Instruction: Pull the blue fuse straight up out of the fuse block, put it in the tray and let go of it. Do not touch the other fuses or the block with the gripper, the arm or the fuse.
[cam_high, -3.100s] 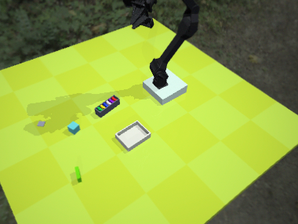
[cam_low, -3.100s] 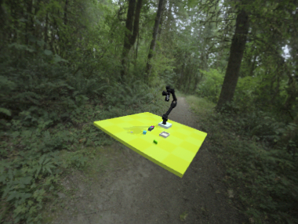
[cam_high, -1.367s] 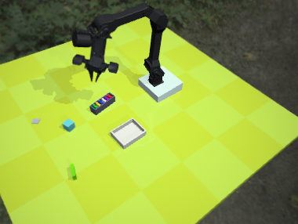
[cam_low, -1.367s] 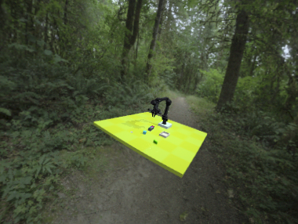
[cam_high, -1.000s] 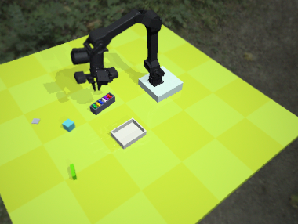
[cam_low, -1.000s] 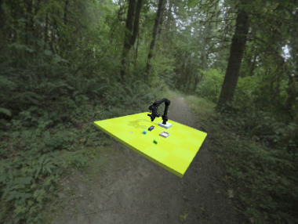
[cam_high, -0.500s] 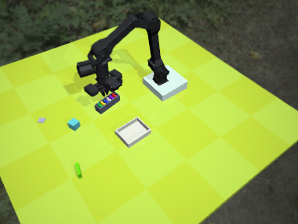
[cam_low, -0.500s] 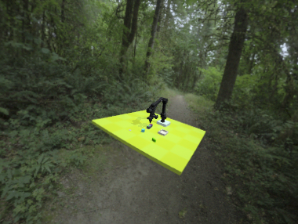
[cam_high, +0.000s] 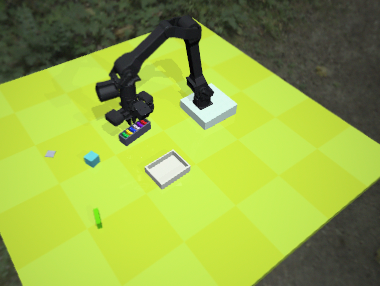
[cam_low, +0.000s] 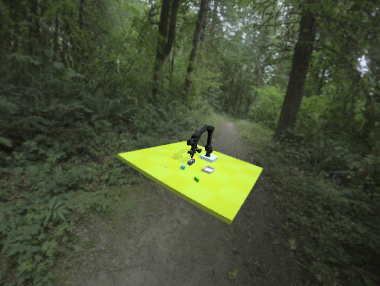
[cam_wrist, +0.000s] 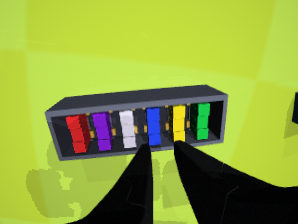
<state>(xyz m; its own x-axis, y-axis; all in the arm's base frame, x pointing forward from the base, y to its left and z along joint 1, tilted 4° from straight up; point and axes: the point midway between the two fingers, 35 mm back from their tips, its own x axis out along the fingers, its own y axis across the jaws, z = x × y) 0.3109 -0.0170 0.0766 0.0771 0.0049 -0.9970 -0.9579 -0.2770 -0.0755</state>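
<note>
My gripper tip is 40 mm above the blue fuse. From my gripper tip the other things lie so: grey tile (300 mm ahead, 70 mm to the right, 70 mm below); tray (220 mm to the left, 60 mm below, 30 mm behind); cyan cube (190 mm ahead, 50 mm below, 40 mm to the left).
</note>
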